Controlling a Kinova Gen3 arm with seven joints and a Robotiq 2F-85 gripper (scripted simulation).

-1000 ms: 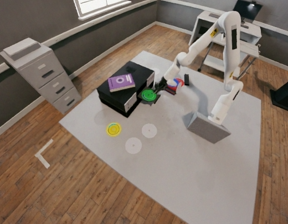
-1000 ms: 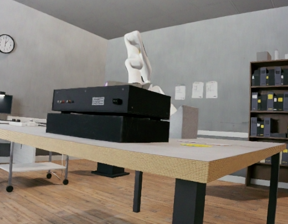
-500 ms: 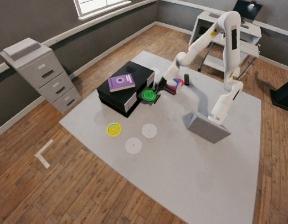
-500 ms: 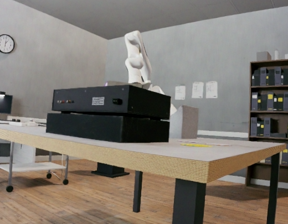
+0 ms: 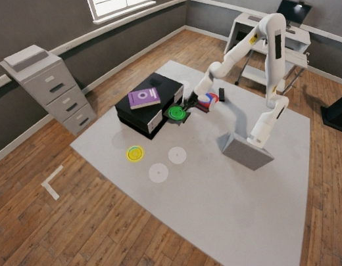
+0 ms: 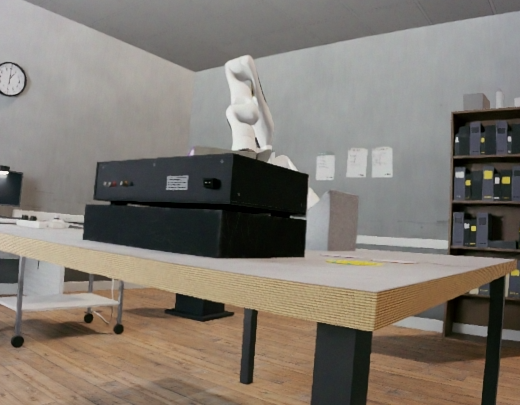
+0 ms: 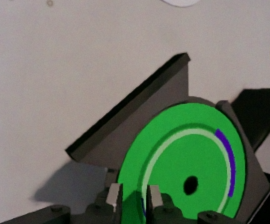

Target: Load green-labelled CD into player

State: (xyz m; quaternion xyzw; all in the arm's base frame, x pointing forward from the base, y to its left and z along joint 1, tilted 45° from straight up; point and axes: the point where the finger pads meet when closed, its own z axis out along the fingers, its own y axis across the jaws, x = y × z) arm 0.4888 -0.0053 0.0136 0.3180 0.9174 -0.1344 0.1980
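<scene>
Right now the CD is 4 cm to the left of my hand, 4 cm ahead of it and 3 cm below it. The rest, counted from my hand: purple book 27 cm ahead, 10 cm to the left, 5 cm above; then black block 44 cm to the right, 18 cm behind, 14 cm below.
</scene>
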